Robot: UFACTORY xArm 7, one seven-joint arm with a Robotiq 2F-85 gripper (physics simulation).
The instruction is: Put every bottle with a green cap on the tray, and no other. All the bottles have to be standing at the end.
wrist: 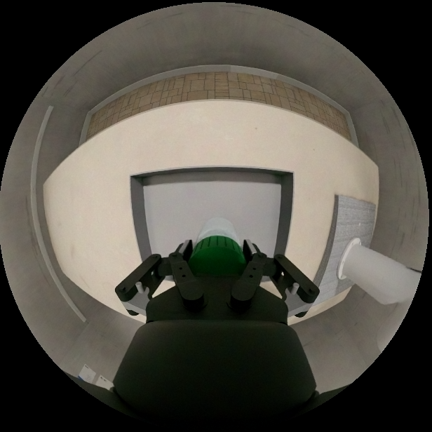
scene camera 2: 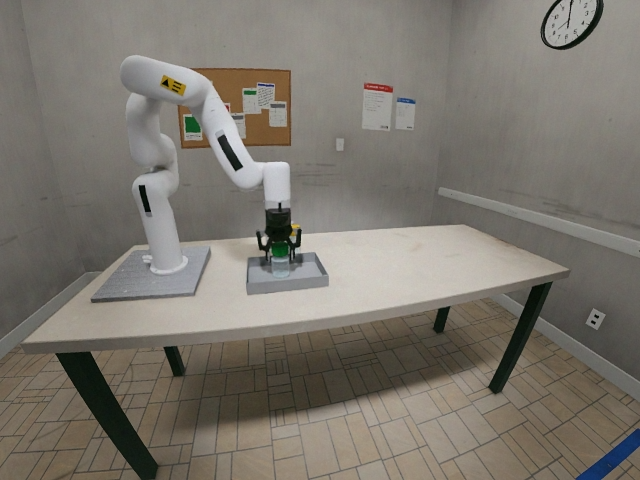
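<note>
A clear bottle with a green cap [scene camera 2: 280,250] [wrist: 217,256] stands upright inside the grey tray [scene camera 2: 305,282] [wrist: 170,200]. My gripper [scene camera 2: 280,254] [wrist: 217,246] is open, pointing down, with one finger on each side of the green cap and nothing gripped. The fingers partly hide the cap's sides. Behind my gripper, a bottle with a yellow cap [scene camera 2: 295,228] shows in part in the scene view, beyond the tray's back wall. The rest of it is hidden, and it does not show in the wrist view.
The tray's low walls surround the green-capped bottle and my fingertips. The arm's base stands on a grey textured plate [scene camera 2: 131,281] [wrist: 350,215] at the left of the table [scene camera 2: 413,268] [wrist: 225,130] in the scene view. A wall with a cork board [scene camera 2: 222,93] rises behind the table.
</note>
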